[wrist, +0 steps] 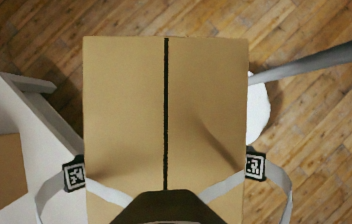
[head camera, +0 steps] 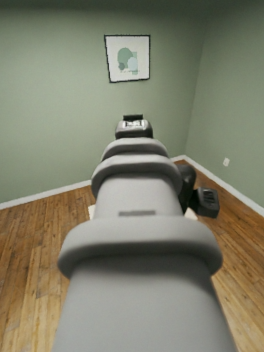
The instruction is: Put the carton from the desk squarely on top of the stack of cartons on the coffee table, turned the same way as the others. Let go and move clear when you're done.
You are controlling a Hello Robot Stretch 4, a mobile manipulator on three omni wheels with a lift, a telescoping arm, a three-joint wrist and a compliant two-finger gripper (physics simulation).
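Frame: origin at the robot's base, x right, y back, z down, level; centimetres.
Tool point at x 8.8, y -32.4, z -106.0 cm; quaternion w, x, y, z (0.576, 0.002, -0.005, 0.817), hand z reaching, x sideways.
Observation:
A point is followed by its place in that frame.
The held carton (wrist: 125, 100) {x 15.3, y -32.8, z -112.8 cm}, tan with a black line down its middle, fills the centre of the wrist view. My gripper (wrist: 165, 170) {x 8.8, y -32.4, z -106.0 cm} is shut on it, with one fingertip pressed against each long side. The white coffee table (wrist: 47, 112) {x 34.7, y -91.3, z -12.2 cm} (head camera: 91, 211) {x -45.8, y -102.3, z -42.2 cm} shows at the left of the wrist view and in small parts beside the arm in the head view. Part of a brown carton (wrist: 11, 167) {x 14.6, y -93.0, z -49.7 cm} of the stack shows on the table at the left edge of the wrist view, to the left of the held carton and apart from it in the picture. The arm hides most of the table in the head view.
The grey arm (head camera: 140, 300) {x 0.2, y -11.1, z -146.0 cm} covers the middle of the head view. Green walls meet at a corner behind, with a framed picture (head camera: 129, 58) {x -1.3, y -228.2, z -163.9 cm} on one. My white base (wrist: 257, 107) {x -4.4, y 11.6, z -18.7 cm} and grey mast (wrist: 310, 62) {x 10.5, y 5.6, z -78.1 cm} show right of the held carton. Wooden floor (wrist: 310, 125) {x -31.9, y 48.2, z 2.8 cm} lies below.

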